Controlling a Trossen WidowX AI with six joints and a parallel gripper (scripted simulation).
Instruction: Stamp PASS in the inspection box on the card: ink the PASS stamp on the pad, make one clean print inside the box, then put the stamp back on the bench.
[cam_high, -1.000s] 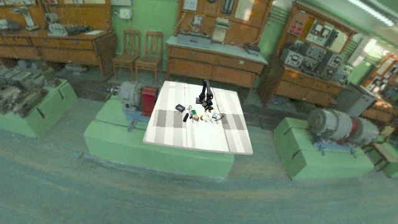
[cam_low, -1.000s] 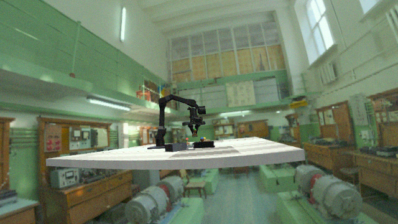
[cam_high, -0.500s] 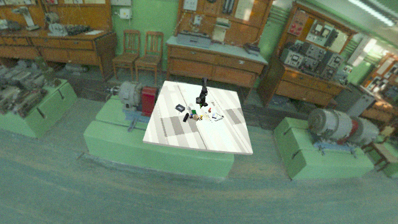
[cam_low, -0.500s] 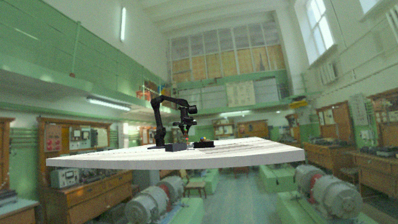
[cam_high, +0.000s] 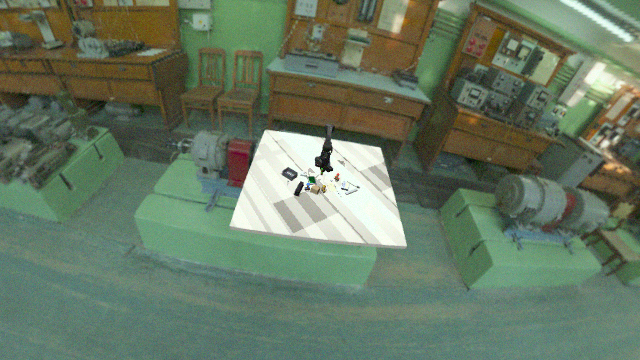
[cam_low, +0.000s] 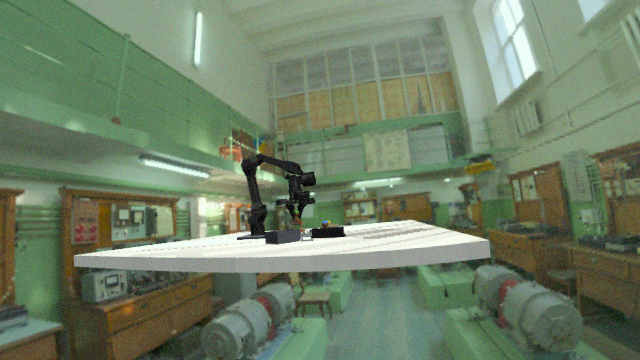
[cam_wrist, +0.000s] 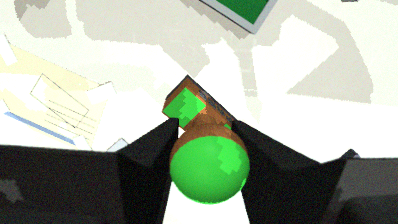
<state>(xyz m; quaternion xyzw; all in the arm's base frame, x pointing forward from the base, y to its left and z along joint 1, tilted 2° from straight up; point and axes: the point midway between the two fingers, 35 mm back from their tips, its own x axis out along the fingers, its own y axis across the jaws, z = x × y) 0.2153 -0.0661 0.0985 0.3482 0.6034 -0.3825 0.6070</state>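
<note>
Now: gripper tip 30 mm short of the green ink pad, 80 mm to the left of it and 80 mm above it. Round my gripper tip: green stamp: right at my gripper tip; then red stamp: 10 mm ahead, 150 mm to the left, 60 mm below; then cream card: 110 mm ahead, 80 mm to the left, 80 mm below.
</note>
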